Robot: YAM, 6 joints.
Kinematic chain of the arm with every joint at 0, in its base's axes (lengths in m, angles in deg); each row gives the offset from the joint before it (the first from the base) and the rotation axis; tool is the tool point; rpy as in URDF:
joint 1: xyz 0 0 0.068 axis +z
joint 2: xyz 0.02 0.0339 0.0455 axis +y
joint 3: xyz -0.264 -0.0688 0 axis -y
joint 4: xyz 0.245 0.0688 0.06 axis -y
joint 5: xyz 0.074 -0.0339 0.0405 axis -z
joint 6: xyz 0.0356 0 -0.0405 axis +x
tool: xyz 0 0 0 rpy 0 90 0
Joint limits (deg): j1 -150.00..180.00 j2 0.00..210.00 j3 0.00..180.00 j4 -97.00..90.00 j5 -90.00..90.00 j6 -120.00..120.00
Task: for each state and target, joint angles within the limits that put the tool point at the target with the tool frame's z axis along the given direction. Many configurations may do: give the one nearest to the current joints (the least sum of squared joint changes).
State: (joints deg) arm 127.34 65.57 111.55 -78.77 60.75 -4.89
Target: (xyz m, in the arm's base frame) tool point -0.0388 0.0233 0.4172 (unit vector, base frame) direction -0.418 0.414 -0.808
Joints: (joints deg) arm 160.32 46.02 86.34 -96.91 14.43 -4.89
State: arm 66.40 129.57 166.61 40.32 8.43 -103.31
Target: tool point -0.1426 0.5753 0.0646 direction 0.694 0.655 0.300
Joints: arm 106.86 180.87 144.19 71.86 58.63 -103.31
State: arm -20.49 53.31 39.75 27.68 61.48 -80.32
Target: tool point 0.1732 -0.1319 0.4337 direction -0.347 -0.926 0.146
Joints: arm -28.06 65.31 56.04 57.72 78.75 -80.32
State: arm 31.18 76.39 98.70 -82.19 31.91 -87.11
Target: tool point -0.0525 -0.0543 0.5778 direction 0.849 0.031 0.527
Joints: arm 33.81 35.24 103.21 -31.87 26.54 -87.11
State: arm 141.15 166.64 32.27 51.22 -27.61 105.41
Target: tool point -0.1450 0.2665 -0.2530 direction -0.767 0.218 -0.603
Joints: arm 114.46 188.84 74.86 64.53 -37.45 105.41
